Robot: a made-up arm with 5 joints. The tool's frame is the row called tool. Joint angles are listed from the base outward. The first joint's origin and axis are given. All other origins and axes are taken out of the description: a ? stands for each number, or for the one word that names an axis. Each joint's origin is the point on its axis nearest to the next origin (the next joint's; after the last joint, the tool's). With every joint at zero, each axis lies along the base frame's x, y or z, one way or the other. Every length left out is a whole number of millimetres.
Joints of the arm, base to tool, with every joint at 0 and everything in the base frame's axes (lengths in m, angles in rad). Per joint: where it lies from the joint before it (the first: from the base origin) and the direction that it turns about. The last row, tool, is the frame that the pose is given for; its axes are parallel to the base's.
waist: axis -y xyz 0 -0.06 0.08
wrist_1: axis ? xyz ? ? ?
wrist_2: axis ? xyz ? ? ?
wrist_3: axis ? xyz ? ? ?
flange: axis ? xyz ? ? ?
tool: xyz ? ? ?
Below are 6 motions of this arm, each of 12 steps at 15 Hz.
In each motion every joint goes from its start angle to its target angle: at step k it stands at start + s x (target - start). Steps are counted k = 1, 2, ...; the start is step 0. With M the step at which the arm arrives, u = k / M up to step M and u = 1 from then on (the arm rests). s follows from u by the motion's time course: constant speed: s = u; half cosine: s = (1 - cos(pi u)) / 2; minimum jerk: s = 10 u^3 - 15 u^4 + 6 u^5.
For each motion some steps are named. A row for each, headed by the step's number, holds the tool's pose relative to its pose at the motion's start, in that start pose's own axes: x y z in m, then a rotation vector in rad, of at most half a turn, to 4 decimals.
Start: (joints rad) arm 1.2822 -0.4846 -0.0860 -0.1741 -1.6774
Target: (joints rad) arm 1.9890 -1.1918 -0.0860 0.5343 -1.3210
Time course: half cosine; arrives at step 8
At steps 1, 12:
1: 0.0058 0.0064 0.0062 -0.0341 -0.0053 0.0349
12: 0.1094 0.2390 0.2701 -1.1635 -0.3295 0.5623

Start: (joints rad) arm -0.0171 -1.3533 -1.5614 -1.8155 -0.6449
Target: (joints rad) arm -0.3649 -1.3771 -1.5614 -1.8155 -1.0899
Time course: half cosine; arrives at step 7
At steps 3, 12:
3: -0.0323 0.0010 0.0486 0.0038 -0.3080 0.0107
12: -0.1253 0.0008 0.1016 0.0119 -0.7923 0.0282

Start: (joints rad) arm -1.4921 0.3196 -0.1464 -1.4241 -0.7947
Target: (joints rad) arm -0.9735 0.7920 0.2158 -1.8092 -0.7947
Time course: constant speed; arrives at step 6
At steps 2, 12:
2: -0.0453 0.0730 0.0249 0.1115 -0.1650 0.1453
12: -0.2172 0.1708 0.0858 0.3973 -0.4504 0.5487

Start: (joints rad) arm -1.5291 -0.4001 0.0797 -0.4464 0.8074
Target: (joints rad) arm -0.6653 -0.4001 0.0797 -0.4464 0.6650
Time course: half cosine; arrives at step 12
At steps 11, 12:
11: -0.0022 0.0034 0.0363 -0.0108 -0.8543 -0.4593
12: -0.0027 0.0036 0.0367 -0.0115 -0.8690 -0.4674

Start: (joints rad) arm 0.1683 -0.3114 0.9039 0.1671 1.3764
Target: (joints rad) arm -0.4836 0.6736 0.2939 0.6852 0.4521
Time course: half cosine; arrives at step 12
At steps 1, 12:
1: 0.0030 0.0013 0.0110 -0.0047 -0.0142 0.0088
12: 0.2198 0.2666 0.3013 0.4843 -0.4489 0.5267

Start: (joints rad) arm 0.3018 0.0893 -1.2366 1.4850 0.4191
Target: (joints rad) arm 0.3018 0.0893 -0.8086 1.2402 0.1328
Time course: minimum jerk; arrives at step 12
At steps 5, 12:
5: -0.0180 0.0139 0.0521 -0.1679 -0.0800 0.0258
12: -0.0549 0.0702 0.1237 -0.4702 -0.1920 0.1177

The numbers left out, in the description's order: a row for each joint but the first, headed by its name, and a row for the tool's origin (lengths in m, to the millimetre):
wrist_1: axis +x, xyz 0.013 0 0.202
wrist_2: axis +y, xyz 0 -0.38 -0.039
wrist_3: axis -z, xyz -0.299 0 -0.047
flange: axis +y, xyz 0.142 0.051 0
tool: xyz 0.298 0 -0.019

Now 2 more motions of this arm.
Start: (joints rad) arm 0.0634 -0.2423 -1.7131 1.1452 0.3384
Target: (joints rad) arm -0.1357 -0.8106 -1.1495 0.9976 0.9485
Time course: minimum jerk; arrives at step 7
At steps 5, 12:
5: 0.0217 0.1559 -0.1623 -0.8153 0.8150 0.2134
12: 0.0139 0.1666 -0.1762 -0.9721 0.9287 0.2127

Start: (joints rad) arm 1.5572 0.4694 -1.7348 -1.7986 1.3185
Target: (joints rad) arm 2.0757 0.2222 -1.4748 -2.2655 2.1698
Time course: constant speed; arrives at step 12
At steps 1, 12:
1: 0.0012 -0.0043 -0.0265 -0.0597 0.0537 -0.0093
12: -0.0850 -0.2051 -0.2919 -0.6519 0.7475 -0.4196

